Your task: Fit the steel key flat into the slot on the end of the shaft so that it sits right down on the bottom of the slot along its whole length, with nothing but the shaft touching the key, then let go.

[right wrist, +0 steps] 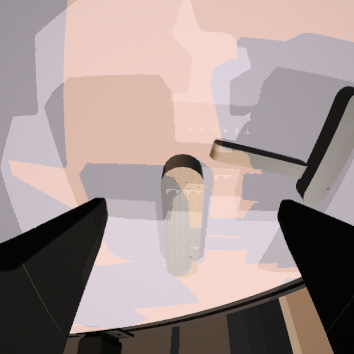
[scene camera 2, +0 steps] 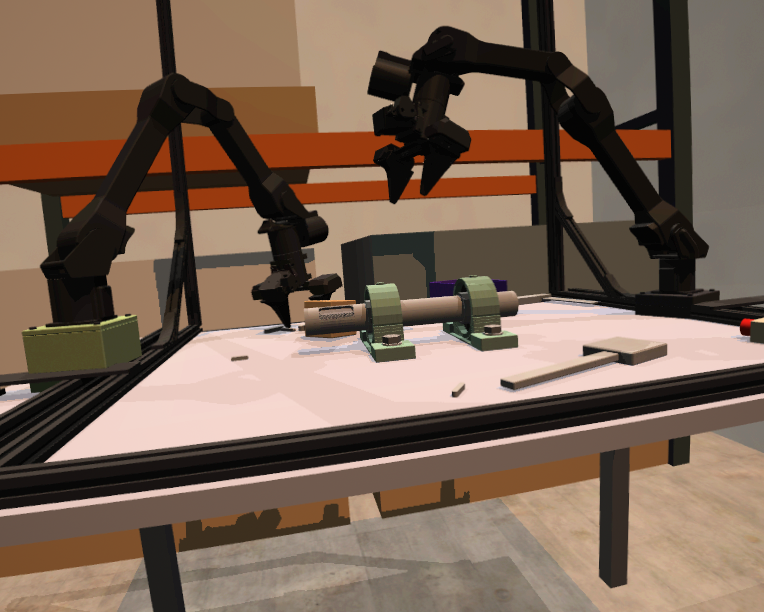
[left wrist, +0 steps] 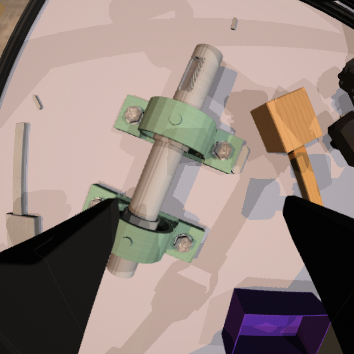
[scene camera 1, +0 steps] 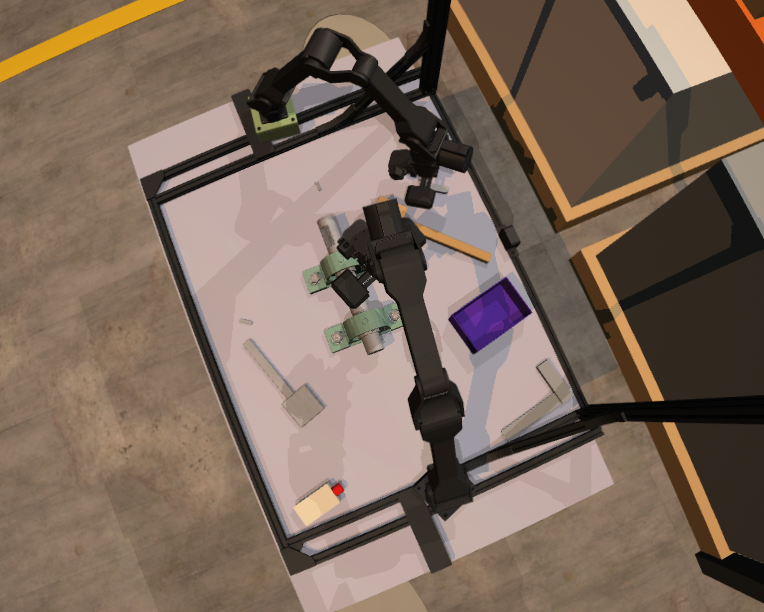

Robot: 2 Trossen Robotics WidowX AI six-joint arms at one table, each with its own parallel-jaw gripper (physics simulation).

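Seen in the pictures: left gripper, fingertip midpoint: (scene camera 2: 407,199) (left wrist: 203,206); right gripper, fingertip midpoint: (right wrist: 195,208) (scene camera 1: 430,185); left arm's base, link origin: (scene camera 2: 676,292) (scene camera 1: 445,488); right arm's base, link origin: (scene camera 2: 83,322) (scene camera 1: 272,109).
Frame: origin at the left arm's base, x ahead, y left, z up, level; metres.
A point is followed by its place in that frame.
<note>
The steel key (right wrist: 182,225) {x 0.514, y -0.464, z -0.028 m}, a grey bar with rounded ends, lies flat on the table in the right wrist view. My right gripper (scene camera 1: 411,179) (scene camera 2: 297,311) (right wrist: 195,208) {x 0.519, y -0.467, z -0.036 m} is open, low over the table, with the key between its spread fingers and no visible contact. The shaft (scene camera 1: 373,342) {x 0.334, y -0.105, z 0.031 m} (scene camera 2: 430,311) {x 0.453, y -0.132, z 0.013 m} (left wrist: 156,175) {x 0.449, y -0.153, z 0.031 m} lies through two green bearing blocks (scene camera 2: 382,312) {x 0.533, y -0.137, z 0.021 m} (left wrist: 177,120) {x 0.508, y -0.179, z 0.060 m}. The slot (scene camera 2: 336,313) {x 0.577, y -0.193, z 0.021 m} (left wrist: 192,73) {x 0.577, y -0.197, z 0.025 m} near its end is empty. My left gripper (scene camera 1: 354,264) {x 0.439, y -0.194, z 0.185 m} (scene camera 2: 408,196) {x 0.439, y -0.194, z 0.185 m} (left wrist: 203,206) {x 0.439, y -0.194, z 0.185 m} is open and empty, high above the shaft.
A T-shaped grey piece (right wrist: 327,150) {x 0.573, y -0.489, z -0.030 m} lies right of the key. A wooden mallet (scene camera 1: 454,243) {x 0.374, y -0.398, z -0.009 m} (left wrist: 290,120) {x 0.518, y -0.322, z 0.027 m} lies beside the shaft, with a purple bin (scene camera 1: 489,316) {x 0.200, y -0.342, z -0.037 m} nearby. A grey hammer (scene camera 1: 302,405) {x 0.346, y 0.102, z -0.024 m} (scene camera 2: 624,350) {x 0.376, y 0.122, z -0.023 m} and small pins (scene camera 1: 318,186) {x 0.700, y -0.271, z -0.032 m} (scene camera 1: 246,321) {x 0.576, y 0.068, z -0.033 m} lie elsewhere on the table.
</note>
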